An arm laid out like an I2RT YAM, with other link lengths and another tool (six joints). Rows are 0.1 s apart.
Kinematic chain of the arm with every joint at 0, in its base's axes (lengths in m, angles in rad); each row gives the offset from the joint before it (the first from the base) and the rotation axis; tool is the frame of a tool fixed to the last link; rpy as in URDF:
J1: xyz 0 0 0.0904 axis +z
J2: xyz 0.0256 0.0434 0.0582 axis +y
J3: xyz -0.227 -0.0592 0 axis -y
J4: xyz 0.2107 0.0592 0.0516 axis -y
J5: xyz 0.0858 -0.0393 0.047 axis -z
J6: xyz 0.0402 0 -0.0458 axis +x
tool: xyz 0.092 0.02 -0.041 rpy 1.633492 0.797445 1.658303
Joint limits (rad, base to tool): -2.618..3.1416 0..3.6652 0..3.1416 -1.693..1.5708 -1.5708..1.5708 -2.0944..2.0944
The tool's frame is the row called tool.
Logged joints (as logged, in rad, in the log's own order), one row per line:
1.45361 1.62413 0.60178 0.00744 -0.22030 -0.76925
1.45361 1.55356 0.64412 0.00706 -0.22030 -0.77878
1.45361 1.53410 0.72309 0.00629 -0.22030 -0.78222
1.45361 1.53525 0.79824 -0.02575 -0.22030 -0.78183
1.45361 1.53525 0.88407 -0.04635 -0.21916 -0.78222
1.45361 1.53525 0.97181 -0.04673 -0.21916 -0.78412
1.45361 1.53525 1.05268 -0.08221 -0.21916 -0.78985
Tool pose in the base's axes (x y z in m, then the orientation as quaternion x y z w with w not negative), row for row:
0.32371 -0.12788 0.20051 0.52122 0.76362 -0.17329 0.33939
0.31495 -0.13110 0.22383 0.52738 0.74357 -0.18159 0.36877
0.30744 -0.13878 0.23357 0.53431 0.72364 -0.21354 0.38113
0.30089 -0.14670 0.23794 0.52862 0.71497 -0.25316 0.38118
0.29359 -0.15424 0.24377 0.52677 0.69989 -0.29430 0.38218
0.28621 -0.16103 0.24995 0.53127 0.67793 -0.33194 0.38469
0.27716 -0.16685 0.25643 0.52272 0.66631 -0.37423 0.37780
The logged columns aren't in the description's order. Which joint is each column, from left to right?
Columns, left to right: J3, J2, J5, J6, J1, J4.
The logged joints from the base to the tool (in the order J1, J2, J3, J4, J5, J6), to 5 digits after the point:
-0.22030 1.62413 1.45361 -0.76925 0.60178 0.00744
-0.22030 1.55356 1.45361 -0.77878 0.64412 0.00706
-0.22030 1.53410 1.45361 -0.78222 0.72309 0.00629
-0.22030 1.53525 1.45361 -0.78183 0.79824 -0.02575
-0.21916 1.53525 1.45361 -0.78222 0.88407 -0.04635
-0.21916 1.53525 1.45361 -0.78412 0.97181 -0.04673
-0.21916 1.53525 1.45361 -0.78985 1.05268 -0.08221

